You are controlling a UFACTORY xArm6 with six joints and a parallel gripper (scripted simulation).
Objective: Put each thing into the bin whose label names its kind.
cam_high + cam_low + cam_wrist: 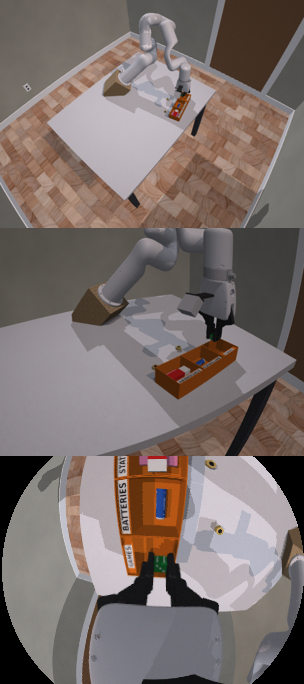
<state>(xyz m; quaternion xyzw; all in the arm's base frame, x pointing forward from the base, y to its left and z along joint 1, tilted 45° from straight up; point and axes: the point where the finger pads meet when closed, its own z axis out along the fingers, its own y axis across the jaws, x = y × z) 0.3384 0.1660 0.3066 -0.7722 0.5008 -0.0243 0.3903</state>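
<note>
Right now the orange three-part bin is 5 cm ahead of my hand, 4 cm to the right of it and 7 cm below it. The rest, counted from my hand: red-and-white eraser 8 cm ahead, 11 cm to the right, 7 cm below; green die 1 cm below; blue battery 4 cm ahead, 5 cm to the right, 8 cm below.
</note>
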